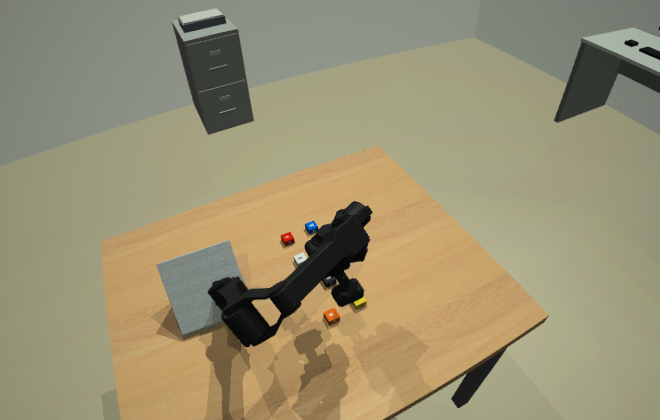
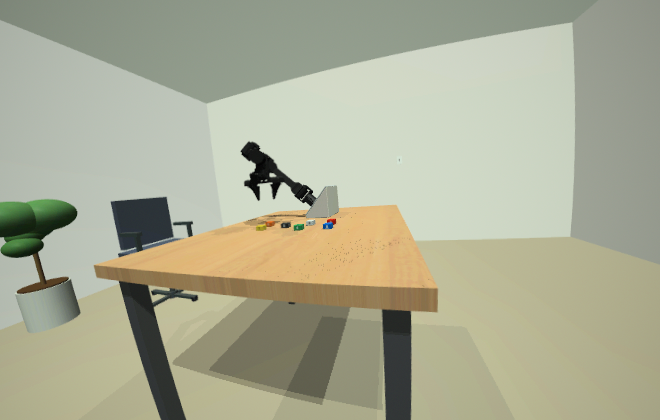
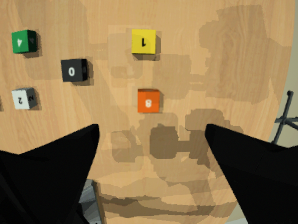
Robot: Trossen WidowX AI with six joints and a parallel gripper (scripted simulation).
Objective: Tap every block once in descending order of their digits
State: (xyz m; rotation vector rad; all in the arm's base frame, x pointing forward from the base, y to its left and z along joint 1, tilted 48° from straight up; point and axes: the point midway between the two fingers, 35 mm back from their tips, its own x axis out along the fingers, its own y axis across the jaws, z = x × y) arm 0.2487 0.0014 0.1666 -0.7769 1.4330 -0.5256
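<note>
My gripper tip is now 32 cm to the right of the blue block, 12 cm above it and 3 cm short of it. The rest, counted from my gripper tip: orange block: 12 cm below, 1 cm behind; yellow block: 12 cm below, 7 cm ahead, 2 cm to the left; black block: 12 cm below, 11 cm to the left, 2 cm ahead.
</note>
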